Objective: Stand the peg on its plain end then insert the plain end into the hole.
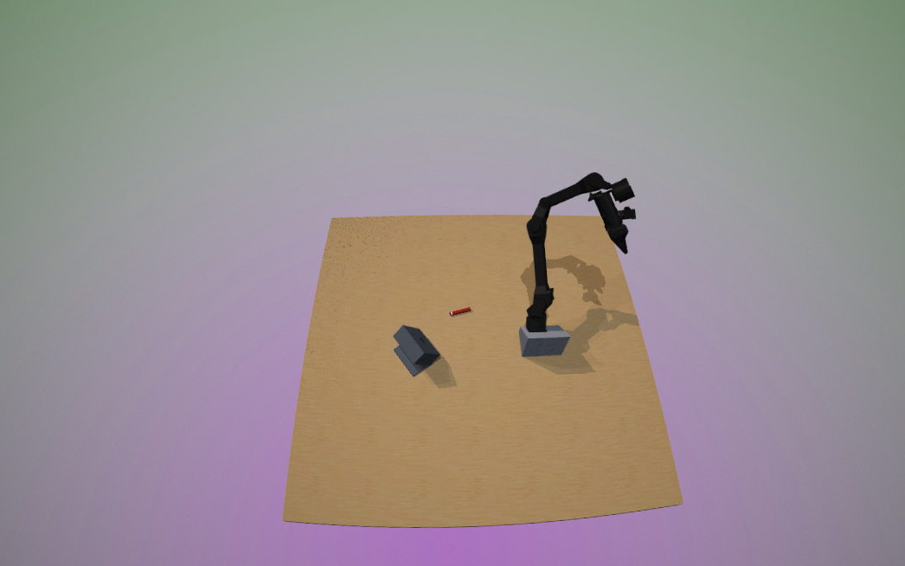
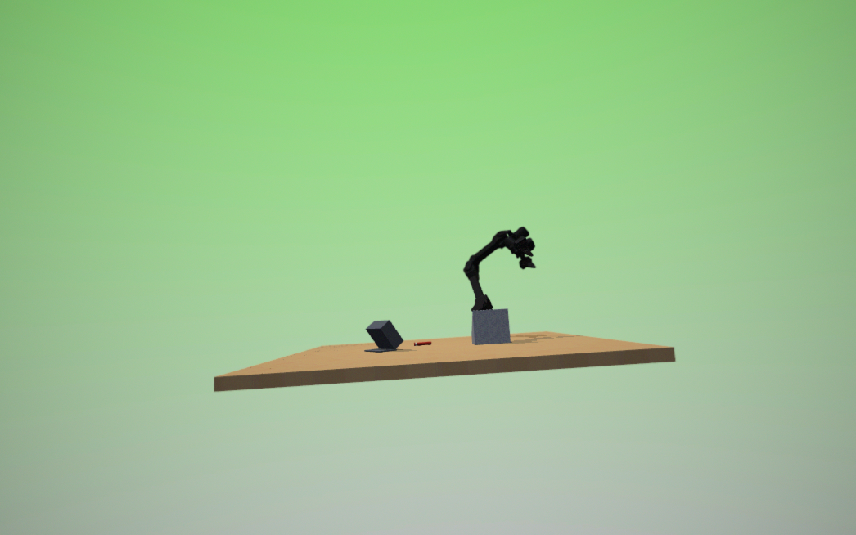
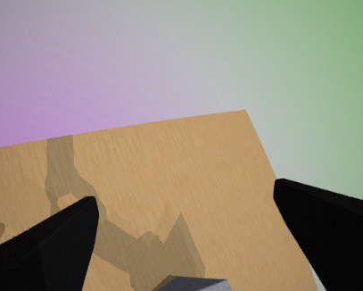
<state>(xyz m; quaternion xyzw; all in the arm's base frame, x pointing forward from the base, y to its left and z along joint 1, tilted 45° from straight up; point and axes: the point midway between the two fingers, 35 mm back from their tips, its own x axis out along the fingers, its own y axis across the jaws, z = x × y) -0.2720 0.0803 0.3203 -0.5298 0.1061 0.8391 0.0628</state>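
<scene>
The red peg is 560 mm ahead of my gripper tip, 350 mm below it and 40 mm to the left of it. The rest, counted from my gripper tip: grey sloped panel 690 mm ahead, 290 mm below, 220 mm to the left.
</scene>
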